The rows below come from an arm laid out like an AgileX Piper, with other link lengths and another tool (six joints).
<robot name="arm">
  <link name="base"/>
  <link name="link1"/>
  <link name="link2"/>
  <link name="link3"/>
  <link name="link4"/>
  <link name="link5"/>
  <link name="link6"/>
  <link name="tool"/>
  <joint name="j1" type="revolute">
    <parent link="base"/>
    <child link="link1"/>
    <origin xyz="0 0 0.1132"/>
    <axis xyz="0 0 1"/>
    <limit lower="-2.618" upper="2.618"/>
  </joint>
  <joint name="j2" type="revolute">
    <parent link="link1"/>
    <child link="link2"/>
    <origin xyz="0 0 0"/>
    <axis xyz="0 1 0"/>
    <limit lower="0" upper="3.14"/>
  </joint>
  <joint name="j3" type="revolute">
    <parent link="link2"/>
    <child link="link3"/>
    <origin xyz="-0.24 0 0.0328"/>
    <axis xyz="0 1 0"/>
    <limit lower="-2.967" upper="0"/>
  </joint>
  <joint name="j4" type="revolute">
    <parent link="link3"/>
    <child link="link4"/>
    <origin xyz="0.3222 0 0.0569"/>
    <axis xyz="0.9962 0 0.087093"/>
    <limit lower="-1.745" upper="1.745"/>
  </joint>
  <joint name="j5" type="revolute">
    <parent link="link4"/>
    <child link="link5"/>
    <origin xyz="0 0 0"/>
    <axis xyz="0 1 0"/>
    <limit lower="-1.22" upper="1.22"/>
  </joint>
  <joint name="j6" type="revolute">
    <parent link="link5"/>
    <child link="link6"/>
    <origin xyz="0.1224 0 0.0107"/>
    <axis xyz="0.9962 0 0.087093"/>
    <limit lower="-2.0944" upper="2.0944"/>
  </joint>
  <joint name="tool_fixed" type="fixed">
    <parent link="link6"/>
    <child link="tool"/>
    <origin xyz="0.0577 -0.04 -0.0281" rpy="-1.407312 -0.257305 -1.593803"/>
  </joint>
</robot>
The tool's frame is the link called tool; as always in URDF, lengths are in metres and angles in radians.
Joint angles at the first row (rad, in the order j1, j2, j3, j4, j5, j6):
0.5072, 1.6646, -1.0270, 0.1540, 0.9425, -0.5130
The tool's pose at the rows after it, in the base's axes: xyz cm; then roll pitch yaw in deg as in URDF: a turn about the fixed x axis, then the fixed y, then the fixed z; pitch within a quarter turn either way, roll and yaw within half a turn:
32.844, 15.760, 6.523, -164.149, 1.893, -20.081
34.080, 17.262, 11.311, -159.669, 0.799, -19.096
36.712, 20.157, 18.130, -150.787, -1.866, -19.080
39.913, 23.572, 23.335, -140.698, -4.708, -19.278
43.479, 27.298, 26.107, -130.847, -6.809, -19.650
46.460, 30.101, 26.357, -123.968, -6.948, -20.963
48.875, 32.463, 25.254, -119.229, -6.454, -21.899
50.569, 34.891, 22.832, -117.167, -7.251, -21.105
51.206, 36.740, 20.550, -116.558, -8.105, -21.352
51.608, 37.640, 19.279, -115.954, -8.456, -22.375
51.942, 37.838, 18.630, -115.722, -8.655, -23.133
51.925, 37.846, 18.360, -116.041, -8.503, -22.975
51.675, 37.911, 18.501, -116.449, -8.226, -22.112
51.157, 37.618, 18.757, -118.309, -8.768, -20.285
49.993, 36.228, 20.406, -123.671, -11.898, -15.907
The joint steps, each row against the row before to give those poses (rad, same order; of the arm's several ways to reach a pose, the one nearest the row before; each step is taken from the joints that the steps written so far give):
0.0000, -0.0582, -0.0843, 0.0289, 0.0942, -0.0218
0.0000, -0.0289, -0.1167, 0.0364, 0.0782, -0.0129
0.0000, 0.0236, -0.2202, 0.0676, 0.0516, 0.0000
0.0000, 0.0860, -0.2247, 0.0864, -0.0221, -0.0156
0.0014, 0.1281, -0.1954, 0.1040, -0.0774, -0.0395
-0.0001, 0.1217, -0.1295, 0.0892, -0.0828, -0.0297
0.0040, 0.1131, -0.0943, 0.0771, -0.0737, -0.0349
0.0188, 0.1068, -0.0652, 0.0503, -0.0626, -0.0611
0.0277, 0.0591, -0.0123, 0.0098, -0.0686, -0.0250
0.0151, 0.0301, -0.0018, 0.0026, -0.0511, -0.0032
0.0033, 0.0143, -0.0001, 0.0000, -0.0252, -0.0009
0.0000, 0.0036, 0.0001, -0.0010, 0.0031, 0.0001
-0.0001, 0.0000, -0.0079, 0.0000, 0.0216, 0.0000
0.0001, -0.0124, 0.0000, -0.0262, 0.0428, 0.0000
0.0000, -0.0496, -0.0001, -0.0980, 0.1078, 0.0001

